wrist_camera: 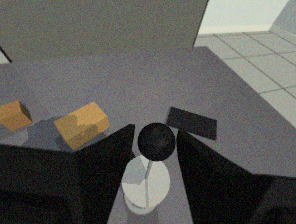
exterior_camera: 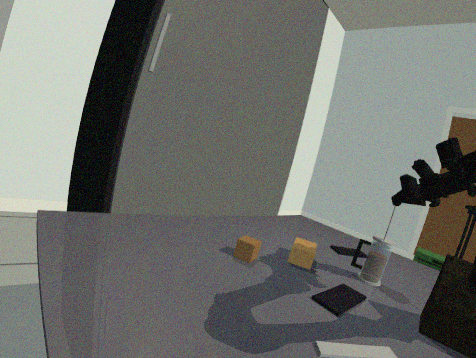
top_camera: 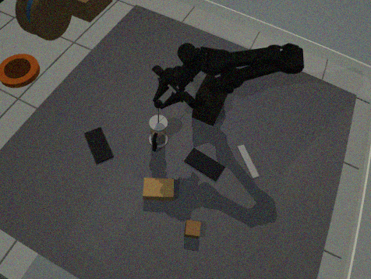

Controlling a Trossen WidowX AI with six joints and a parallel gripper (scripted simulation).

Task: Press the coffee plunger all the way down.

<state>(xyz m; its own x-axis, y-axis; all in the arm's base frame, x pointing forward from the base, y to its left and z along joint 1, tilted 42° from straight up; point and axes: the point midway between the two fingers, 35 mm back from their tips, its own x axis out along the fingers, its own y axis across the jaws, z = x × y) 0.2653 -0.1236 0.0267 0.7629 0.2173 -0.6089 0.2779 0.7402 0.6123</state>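
Now: the coffee press 130 mm below my gripper tip, 10 mm to the left of it and 10 mm ahead of it.
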